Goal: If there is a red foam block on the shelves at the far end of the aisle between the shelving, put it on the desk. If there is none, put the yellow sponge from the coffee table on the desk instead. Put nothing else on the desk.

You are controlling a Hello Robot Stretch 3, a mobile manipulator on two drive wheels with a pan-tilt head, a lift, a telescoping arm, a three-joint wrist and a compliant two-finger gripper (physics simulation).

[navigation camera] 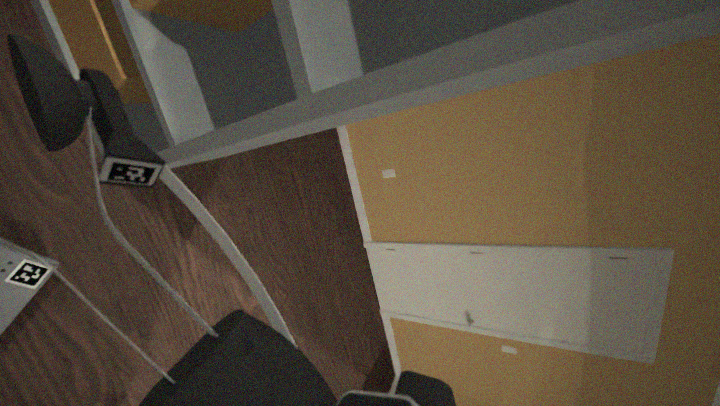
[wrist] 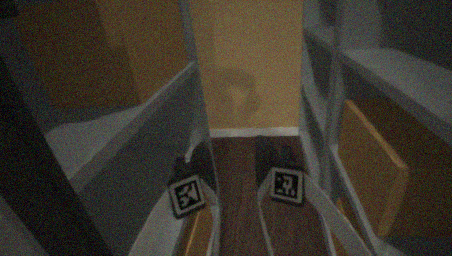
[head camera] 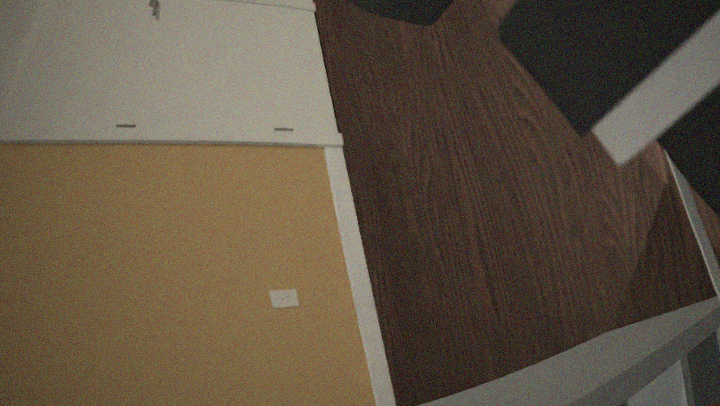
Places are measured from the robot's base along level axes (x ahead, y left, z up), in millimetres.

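Where they show: gripper, between the fingertips: (wrist: 233, 155).
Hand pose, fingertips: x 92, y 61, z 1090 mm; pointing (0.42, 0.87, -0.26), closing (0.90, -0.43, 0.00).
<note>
After its pixels a point has its place.
My gripper (wrist: 233, 155) @[z 1090, x 92, y 61 mm] is open in the wrist view, with the tips apart and dark floor and tan wall showing between them. A fingertip and its marker also show at the left of the navigation view. Grey shelving stands on both sides of the aisle in the wrist view: the left unit (wrist: 167, 102) @[z 802, x 218, y 1024 mm] and the right unit (wrist: 385, 72) @[z 991, x 694, y 274 mm]. Part of a shelf unit (navigation camera: 302, 108) @[z 964, x 364, y -132 mm] crosses the top of the navigation view, and a shelf edge (head camera: 564, 355) @[z 337, x 663, y -373 mm] shows at the lower right of the head view. The red foam block, yellow sponge, coffee table and desk do not show.
An orange-brown box (wrist: 372, 160) @[z 730, x 649, y 232 mm] is in the right shelving. A tan wall (head camera: 176, 226) @[z 812, x 1217, y -1655 mm] (navigation camera: 478, 166) @[z 1094, x 1374, y -1435 mm] (wrist: 255, 45) @[z 878, x 1134, y 1586 mm] with white skirting (wrist: 255, 132) @[z 48, x 1092, y 1599 mm] closes off the dark wood floor (head camera: 453, 226) @[z 1, x 871, y -1148 mm] (navigation camera: 297, 216) @[z 0, x 738, y -1027 mm]. A white panel (head camera: 201, 75) @[z 664, x 801, y -2200 mm] (navigation camera: 529, 287) @[z 1378, x 789, y -2218 mm] is on the wall.
</note>
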